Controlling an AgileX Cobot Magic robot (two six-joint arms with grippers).
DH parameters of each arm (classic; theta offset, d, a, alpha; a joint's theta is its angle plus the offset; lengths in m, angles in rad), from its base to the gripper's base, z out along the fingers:
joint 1: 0 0.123 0 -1.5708
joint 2: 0.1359 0 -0.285 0
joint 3: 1.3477 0 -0.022 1.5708
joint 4: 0 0.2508 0 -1.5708
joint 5: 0 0 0.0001 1.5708
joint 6: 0 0.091 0 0
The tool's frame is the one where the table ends.
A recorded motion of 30 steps. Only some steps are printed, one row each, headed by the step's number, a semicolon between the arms.
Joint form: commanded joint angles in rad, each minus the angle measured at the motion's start. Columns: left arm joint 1, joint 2, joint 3, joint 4, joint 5, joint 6; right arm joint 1, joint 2, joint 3, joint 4, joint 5, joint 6.
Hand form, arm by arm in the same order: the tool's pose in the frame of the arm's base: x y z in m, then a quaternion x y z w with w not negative. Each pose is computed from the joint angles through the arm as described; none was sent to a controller.
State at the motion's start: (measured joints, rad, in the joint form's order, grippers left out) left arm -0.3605 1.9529 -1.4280 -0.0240 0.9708 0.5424; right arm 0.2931 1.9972 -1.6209 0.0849 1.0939 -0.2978
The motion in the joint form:
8: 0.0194 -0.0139 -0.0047 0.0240 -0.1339 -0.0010; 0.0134 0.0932 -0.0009 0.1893 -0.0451 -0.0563
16: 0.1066 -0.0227 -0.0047 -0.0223 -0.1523 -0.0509; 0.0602 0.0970 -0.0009 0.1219 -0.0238 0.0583
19: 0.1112 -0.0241 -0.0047 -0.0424 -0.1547 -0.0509; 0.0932 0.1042 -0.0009 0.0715 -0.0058 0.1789
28: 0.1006 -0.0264 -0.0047 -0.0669 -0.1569 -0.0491; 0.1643 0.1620 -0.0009 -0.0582 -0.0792 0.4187
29: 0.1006 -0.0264 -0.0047 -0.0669 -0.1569 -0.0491; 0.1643 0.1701 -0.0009 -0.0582 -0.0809 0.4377
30: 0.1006 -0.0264 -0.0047 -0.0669 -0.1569 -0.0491; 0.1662 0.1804 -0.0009 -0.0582 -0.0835 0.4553
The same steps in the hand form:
8: 0.3805 -0.1351 0.2040 0.42179 0.89304 0.01567 0.15596; 0.4020 0.1496 0.1886 -0.26406 0.95410 0.12127 0.07249
16: 0.3909 -0.1046 0.2082 0.34689 0.92215 0.00095 0.17121; 0.3943 0.1629 0.1856 -0.24773 0.96262 0.09636 0.05201
19: 0.3912 -0.1041 0.2089 0.33939 0.92438 -0.00676 0.17403; 0.3888 0.1717 0.1817 -0.21685 0.97260 0.07612 0.03516
28: 0.3897 -0.1098 0.2100 0.33854 0.92393 -0.01744 0.17731; 0.3883 0.1934 0.1567 -0.16086 0.98549 0.02629 0.04739
29: 0.3897 -0.1098 0.2100 0.33854 0.92393 -0.01744 0.17731; 0.3886 0.1936 0.1532 -0.15146 0.98714 0.02577 0.04409
30: 0.3897 -0.1098 0.2100 0.33854 0.92393 -0.01744 0.17731; 0.3887 0.1946 0.1487 -0.14366 0.98849 0.02499 0.04019

